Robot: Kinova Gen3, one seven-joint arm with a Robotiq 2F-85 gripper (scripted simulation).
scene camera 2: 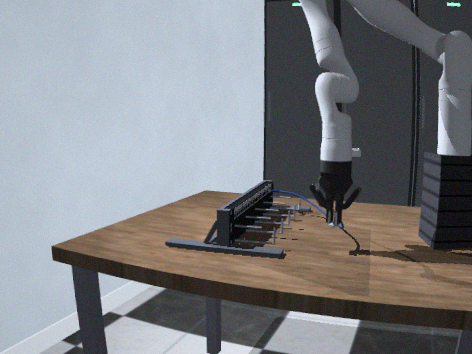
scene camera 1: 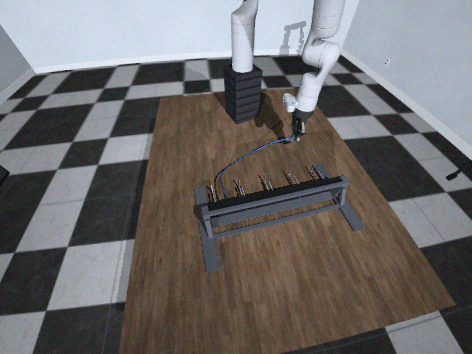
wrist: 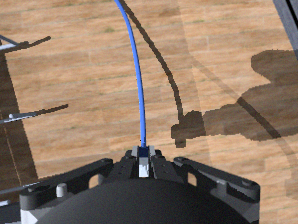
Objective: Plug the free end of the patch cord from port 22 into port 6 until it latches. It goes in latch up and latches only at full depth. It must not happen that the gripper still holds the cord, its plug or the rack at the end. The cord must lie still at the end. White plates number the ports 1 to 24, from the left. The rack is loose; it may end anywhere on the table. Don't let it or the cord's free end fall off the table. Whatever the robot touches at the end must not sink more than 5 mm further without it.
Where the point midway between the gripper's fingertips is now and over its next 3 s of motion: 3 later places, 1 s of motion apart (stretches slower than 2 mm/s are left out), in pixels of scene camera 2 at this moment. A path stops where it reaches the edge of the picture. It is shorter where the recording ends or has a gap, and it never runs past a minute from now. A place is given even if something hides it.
The gripper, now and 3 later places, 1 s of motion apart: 333,225; 322,221; 312,216; 299,210
